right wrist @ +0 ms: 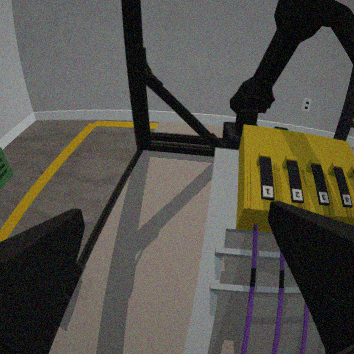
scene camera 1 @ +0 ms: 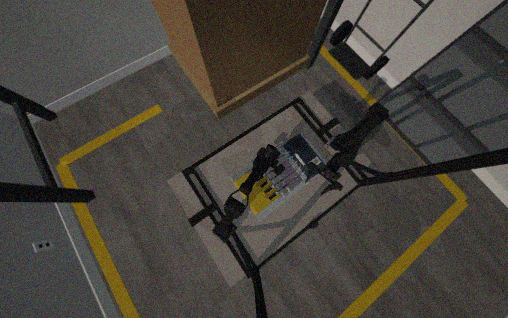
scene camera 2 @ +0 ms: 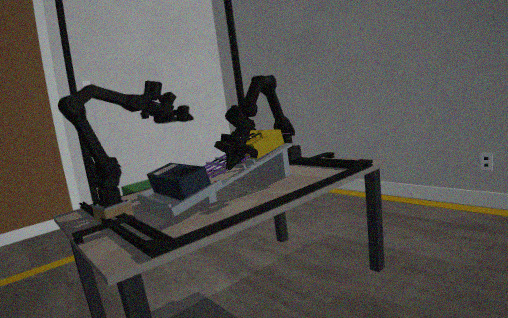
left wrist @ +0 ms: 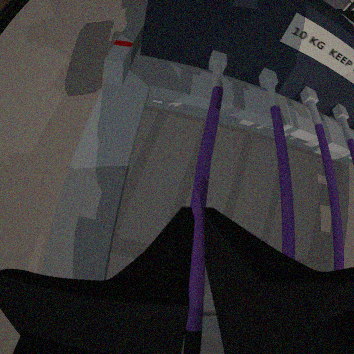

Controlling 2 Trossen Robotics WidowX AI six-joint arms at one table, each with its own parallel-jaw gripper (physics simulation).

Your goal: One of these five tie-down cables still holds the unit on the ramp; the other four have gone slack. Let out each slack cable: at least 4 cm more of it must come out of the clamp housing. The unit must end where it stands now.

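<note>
The dark blue unit (scene camera 1: 299, 149) (scene camera 2: 180, 181) (left wrist: 195, 30) stands low on the grey ramp (scene camera 2: 192, 202) (left wrist: 114, 130) (right wrist: 220, 200); a red mark on the ramp edge is beside its corner. The yellow clamp housing (scene camera 1: 257, 202) (scene camera 2: 268, 141) (right wrist: 249, 200) is higher up. Its black levers 1 to 4 show in the right wrist view. My left gripper (scene camera 1: 277, 167) (scene camera 2: 233, 159) (left wrist: 195, 216) is shut on the outermost purple cable (left wrist: 206, 145), farthest from lever 1, between unit and housing; the cable bends slightly there. My right gripper (scene camera 2: 182, 116) (right wrist: 177, 216) is open and empty, above the ramp.
Three more purple cables show right of the held cable in the left wrist view. A black frame (scene camera 2: 300, 193) borders the table. Its uprights stand near the arms. A green object (scene camera 2: 136, 187) lies behind the unit. A brown cabinet (scene camera 1: 255, 45) stands beyond the table.
</note>
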